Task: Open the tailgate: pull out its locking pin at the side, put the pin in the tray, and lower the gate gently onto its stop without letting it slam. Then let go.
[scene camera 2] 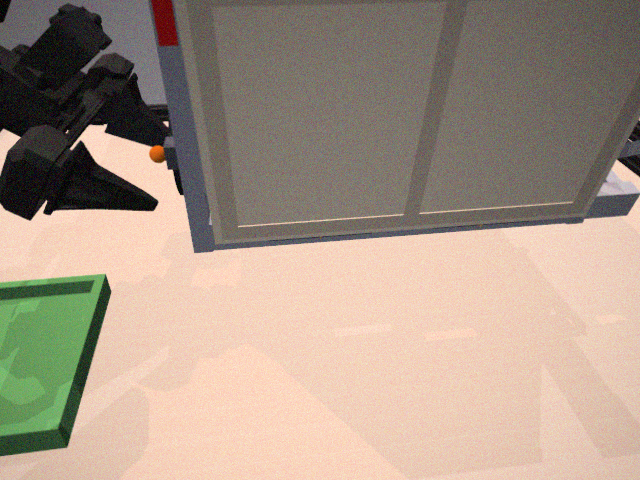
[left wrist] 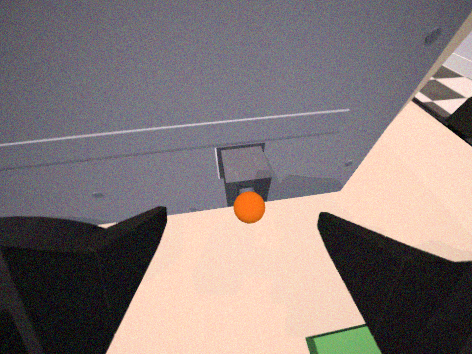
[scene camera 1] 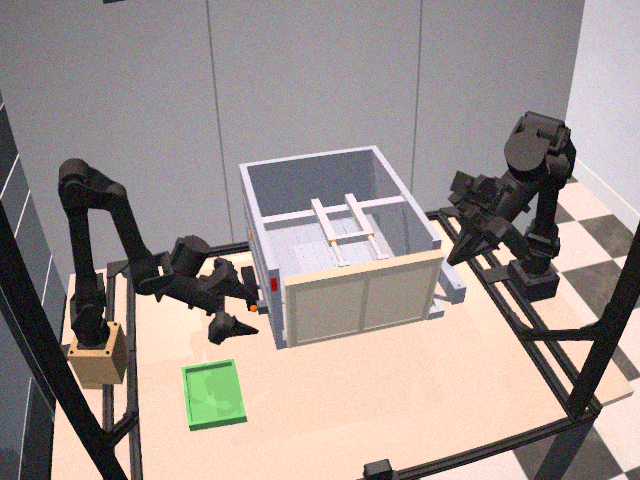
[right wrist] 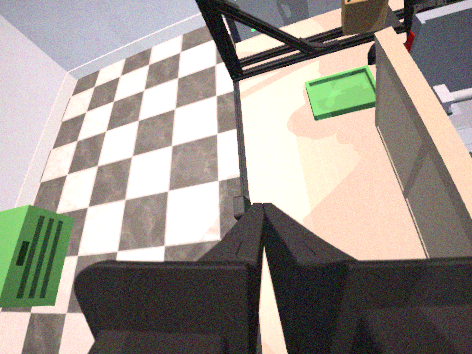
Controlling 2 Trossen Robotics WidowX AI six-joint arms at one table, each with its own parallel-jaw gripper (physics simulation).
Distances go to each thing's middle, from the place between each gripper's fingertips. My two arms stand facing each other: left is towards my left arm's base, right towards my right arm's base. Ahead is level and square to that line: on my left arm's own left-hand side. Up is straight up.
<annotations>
The locking pin (left wrist: 249, 207) lies 28 cm ahead of my right hand, 24 cm to the left of it and 27 cm below it. From my right hand the other things lie so: grey truck bed (scene camera 1: 294, 207) (39 cm ahead, 8 cm to the left, 25 cm below).
Now: the locking pin 30 mm to the right of my left hand and 20 mm above it. The rest, counted from my left hand: grey truck bed 190 mm to the right, 120 mm ahead, 50 mm above.
</annotations>
